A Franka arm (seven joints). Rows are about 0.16 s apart.
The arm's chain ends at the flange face. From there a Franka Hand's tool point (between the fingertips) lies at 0.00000 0.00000 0.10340 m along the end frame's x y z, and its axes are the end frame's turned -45 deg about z.
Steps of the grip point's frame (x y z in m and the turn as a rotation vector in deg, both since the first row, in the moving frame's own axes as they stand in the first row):
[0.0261 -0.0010 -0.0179 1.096 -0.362 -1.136]
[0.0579 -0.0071 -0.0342 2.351 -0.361 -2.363]
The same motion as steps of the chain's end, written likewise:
[0.0196 -0.0182 -0.0179 0.519 -1.031 -1.136]
[0.0394 -0.0435 -0.0341 1.407 -1.918 -2.363]

